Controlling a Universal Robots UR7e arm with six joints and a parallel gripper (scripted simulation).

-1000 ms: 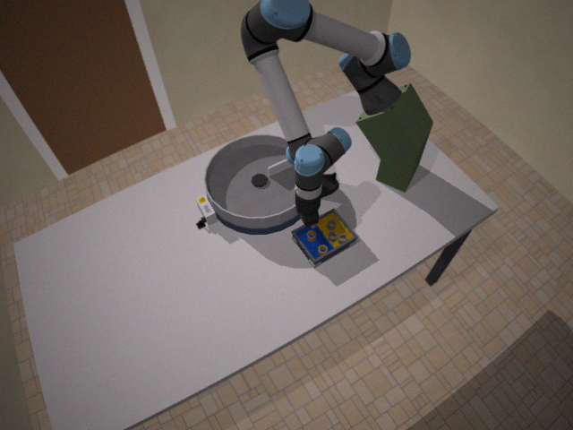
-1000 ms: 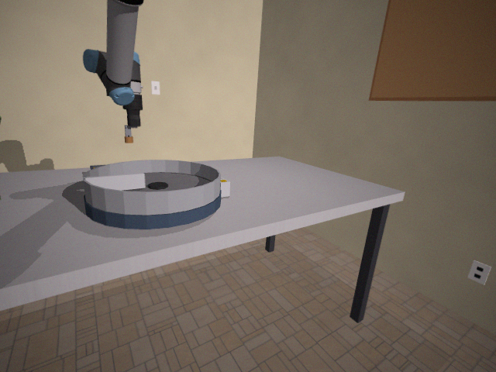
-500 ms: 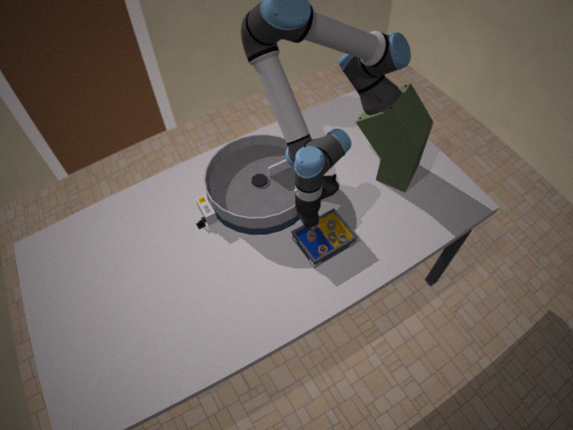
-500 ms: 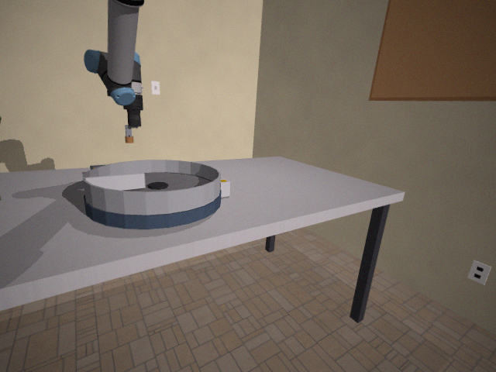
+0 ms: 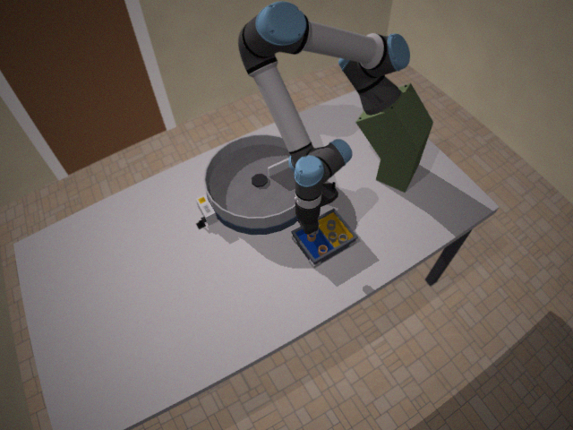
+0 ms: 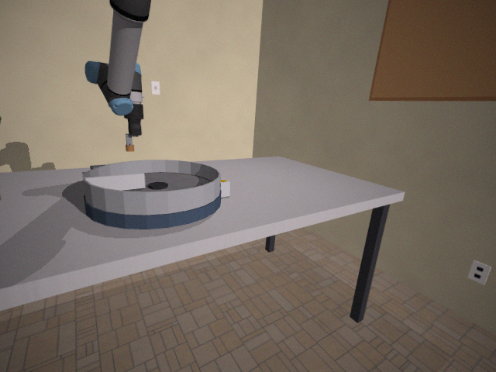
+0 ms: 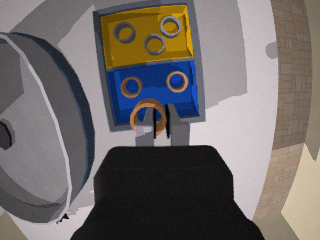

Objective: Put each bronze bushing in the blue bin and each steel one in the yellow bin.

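Right now my hand is 12 cm above the blue bin and 6 cm past it. The rest, counted from my hand: grey turntable: 34 cm to the right, 9 cm below, 4 cm behind.
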